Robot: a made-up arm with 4 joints.
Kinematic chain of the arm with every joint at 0, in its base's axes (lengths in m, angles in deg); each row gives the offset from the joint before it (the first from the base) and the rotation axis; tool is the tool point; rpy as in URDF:
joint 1: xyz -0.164 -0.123 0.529 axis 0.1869 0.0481 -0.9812
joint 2: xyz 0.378 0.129 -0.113 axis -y
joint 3: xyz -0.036 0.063 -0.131 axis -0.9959 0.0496 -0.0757
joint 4: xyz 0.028 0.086 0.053 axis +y
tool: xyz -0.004 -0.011 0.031 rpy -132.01 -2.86 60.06
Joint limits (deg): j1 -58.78..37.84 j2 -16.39..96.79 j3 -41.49..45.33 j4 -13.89..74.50
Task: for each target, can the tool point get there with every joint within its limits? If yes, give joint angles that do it. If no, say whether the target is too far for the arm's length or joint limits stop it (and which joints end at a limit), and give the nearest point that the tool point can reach.
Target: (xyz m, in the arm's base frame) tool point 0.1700 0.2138 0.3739
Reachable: yes | joints -14.77 24.40 -12.53 54.05
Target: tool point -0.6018 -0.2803 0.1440
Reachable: no: joint limits stop it (at a limit: joint 1, joint 2, joint 3, joint 4) | nearest point -0.2088 0.2813 0.2313 | short by 0.691 m
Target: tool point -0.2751 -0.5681 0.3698
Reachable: no: joint limits stop it (at a limit: joint 1, joint 2, joint 3, joint 4) | nearest point 0.2324 -0.1628 0.4024 | short by 0.650 m
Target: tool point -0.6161 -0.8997 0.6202
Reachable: no: too far | nearest point 0.2324 -0.1628 0.4024 | short by 1.145 m
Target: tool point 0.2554 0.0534 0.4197
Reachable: yes | joints 5.60 82.04 -33.08 43.04
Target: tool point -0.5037 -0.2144 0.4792
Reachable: no: joint limits stop it (at a limit: joint 1, joint 2, joint 4) | nearest point -0.1439 0.2677 0.3467 | short by 0.616 m
